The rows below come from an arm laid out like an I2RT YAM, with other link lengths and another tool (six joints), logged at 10 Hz.
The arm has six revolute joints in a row. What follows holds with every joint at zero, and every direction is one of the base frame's.
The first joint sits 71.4 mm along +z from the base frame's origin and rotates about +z.
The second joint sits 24 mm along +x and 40.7 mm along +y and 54.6 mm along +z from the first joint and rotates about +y.
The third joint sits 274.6 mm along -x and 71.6 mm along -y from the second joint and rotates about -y.
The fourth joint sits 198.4 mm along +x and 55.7 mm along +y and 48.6 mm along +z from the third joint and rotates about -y.
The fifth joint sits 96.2 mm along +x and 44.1 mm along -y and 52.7 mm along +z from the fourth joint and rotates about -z.
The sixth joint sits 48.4 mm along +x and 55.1 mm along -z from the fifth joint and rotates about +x.
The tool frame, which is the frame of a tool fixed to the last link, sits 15 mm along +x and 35 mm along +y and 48 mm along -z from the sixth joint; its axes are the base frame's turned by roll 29.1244, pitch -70.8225 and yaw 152.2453 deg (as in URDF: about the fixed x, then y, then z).
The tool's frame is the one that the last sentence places.
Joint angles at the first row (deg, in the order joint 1, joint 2, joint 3, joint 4, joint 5, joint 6):
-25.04 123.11 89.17 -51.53 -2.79 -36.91
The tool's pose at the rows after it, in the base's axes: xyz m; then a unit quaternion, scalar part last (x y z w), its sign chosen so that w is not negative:
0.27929 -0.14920 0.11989 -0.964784 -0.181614 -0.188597 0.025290
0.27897 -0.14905 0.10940 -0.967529 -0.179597 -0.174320 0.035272
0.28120 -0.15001 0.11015 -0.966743 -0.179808 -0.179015 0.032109
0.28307 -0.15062 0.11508 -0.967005 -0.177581 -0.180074 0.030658
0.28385 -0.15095 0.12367 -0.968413 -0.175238 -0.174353 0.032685
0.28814 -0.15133 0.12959 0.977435 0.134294 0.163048 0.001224
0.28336 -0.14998 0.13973 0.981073 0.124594 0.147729 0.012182
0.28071 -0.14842 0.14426 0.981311 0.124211 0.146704 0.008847
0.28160 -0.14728 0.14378 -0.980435 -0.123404 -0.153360 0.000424
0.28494 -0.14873 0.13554 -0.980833 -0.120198 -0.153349 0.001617
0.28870 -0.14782 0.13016 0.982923 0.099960 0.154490 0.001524
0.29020 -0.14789 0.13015 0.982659 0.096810 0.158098 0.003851
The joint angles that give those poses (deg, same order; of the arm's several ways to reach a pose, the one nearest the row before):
-25.04 123.28 88.90 -51.33 -2.83 -36.88
-25.04 125.34 88.90 -51.31 -2.81 -36.86
-25.04 125.34 89.32 -51.07 -2.83 -36.82
-25.04 125.23 90.65 -52.34 -2.79 -36.53
-25.04 125.23 93.01 -55.40 -2.61 -36.32
-25.04 125.23 94.96 -56.73 0.93 -31.11
-25.04 124.18 95.81 -59.59 2.83 -29.85
-25.04 123.48 95.79 -60.58 2.57 -29.85
-25.04 123.52 95.72 -60.38 1.26 -29.89
-25.10 124.84 95.64 -59.09 1.10 -29.60
-25.10 125.69 95.64 -58.17 1.10 -27.24
-25.08 125.67 95.72 -57.82 1.08 -26.83

